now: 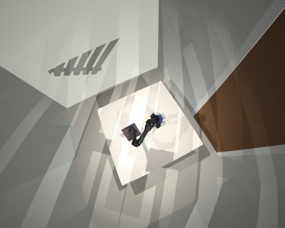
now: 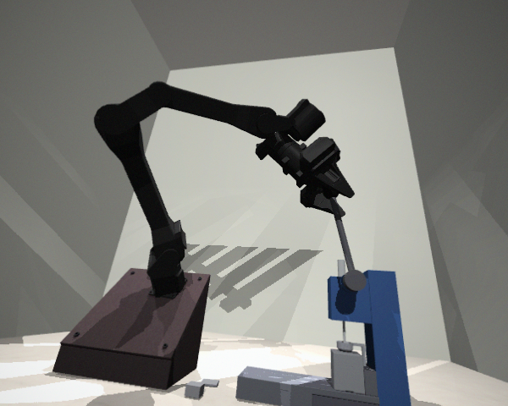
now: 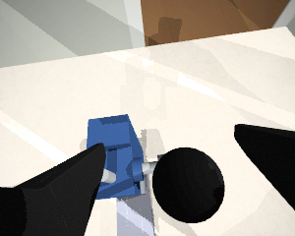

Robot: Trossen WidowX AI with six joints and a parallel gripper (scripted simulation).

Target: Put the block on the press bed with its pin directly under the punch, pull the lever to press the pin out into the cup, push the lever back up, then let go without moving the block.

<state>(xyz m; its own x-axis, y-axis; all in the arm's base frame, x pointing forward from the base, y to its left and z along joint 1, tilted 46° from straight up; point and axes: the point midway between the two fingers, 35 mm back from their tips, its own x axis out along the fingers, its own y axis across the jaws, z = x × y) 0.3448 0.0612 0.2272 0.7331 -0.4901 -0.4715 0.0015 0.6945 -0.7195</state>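
The press lever lies 50 mm below my gripper tip, 10 mm to the left of it and 10 mm behind it. Also, from my gripper tip: grey part: 310 mm below, 240 mm behind, 20 mm to the left; thin punch rod: 170 mm below, 70 mm to the left, 10 mm behind.
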